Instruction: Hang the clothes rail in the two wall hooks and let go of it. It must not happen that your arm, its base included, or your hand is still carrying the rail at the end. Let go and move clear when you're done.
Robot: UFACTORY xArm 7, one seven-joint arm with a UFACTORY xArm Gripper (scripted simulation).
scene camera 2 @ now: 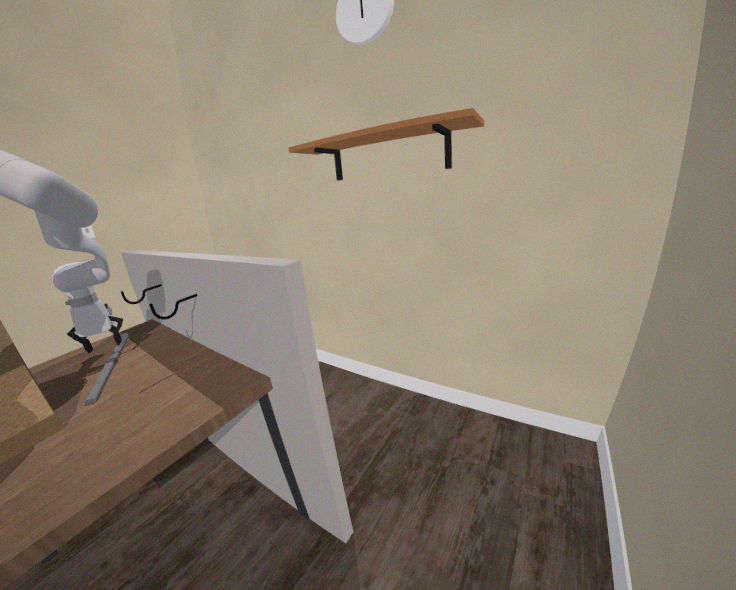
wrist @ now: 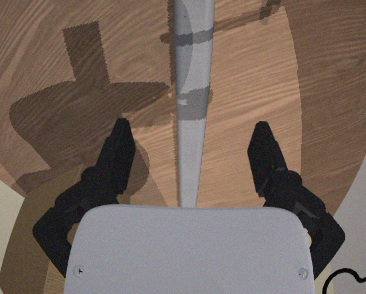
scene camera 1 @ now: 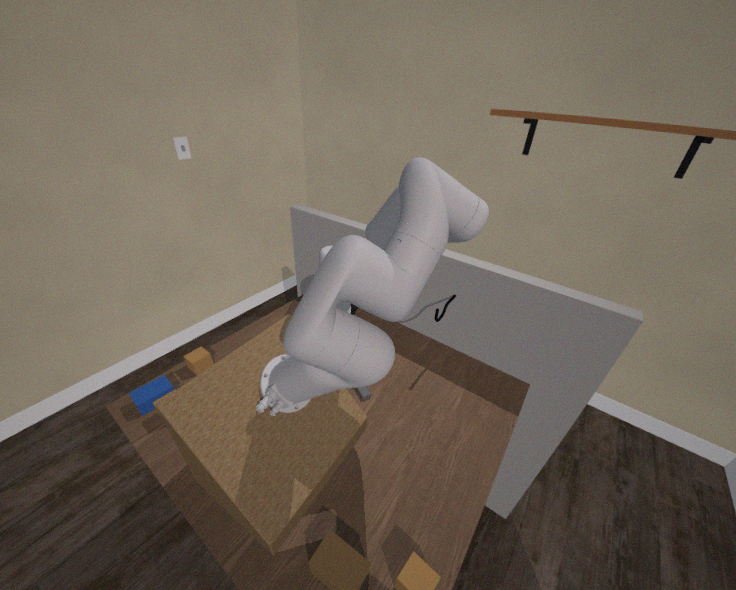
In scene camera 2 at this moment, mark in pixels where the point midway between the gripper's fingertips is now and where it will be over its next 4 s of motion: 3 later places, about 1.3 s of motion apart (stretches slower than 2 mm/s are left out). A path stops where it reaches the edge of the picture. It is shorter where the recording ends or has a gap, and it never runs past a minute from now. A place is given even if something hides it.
My gripper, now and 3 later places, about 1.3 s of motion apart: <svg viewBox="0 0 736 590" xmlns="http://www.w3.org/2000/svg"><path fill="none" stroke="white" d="M105 347L107 351L110 357L112 361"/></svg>
